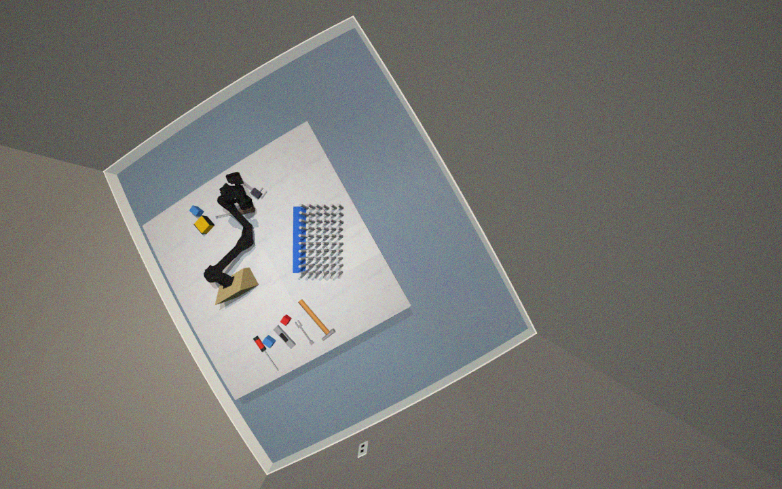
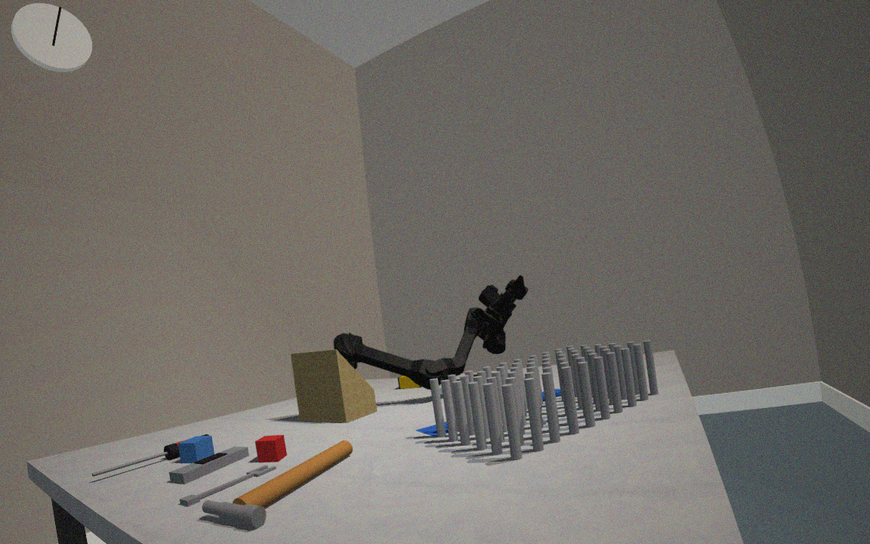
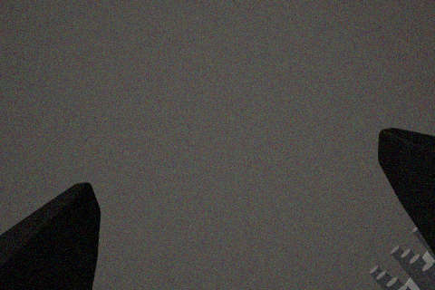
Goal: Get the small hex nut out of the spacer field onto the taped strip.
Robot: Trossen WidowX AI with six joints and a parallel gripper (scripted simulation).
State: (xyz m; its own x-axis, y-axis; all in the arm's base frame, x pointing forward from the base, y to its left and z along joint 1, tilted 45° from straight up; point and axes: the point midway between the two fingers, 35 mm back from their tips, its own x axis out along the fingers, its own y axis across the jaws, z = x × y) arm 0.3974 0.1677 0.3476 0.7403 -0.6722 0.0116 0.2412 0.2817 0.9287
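The blue taped strip is 29 cm below my gripper tip, 27 cm to the right of it and 5 cm ahead of it. The rest, counted from my gripper tip: wrench 80 cm to the right, 29 cm below, 14 cm behind; grey bar 78 cm to the right, 28 cm below, 27 cm behind; red cube 68 cm to the right, 27 cm below, 21 cm behind.
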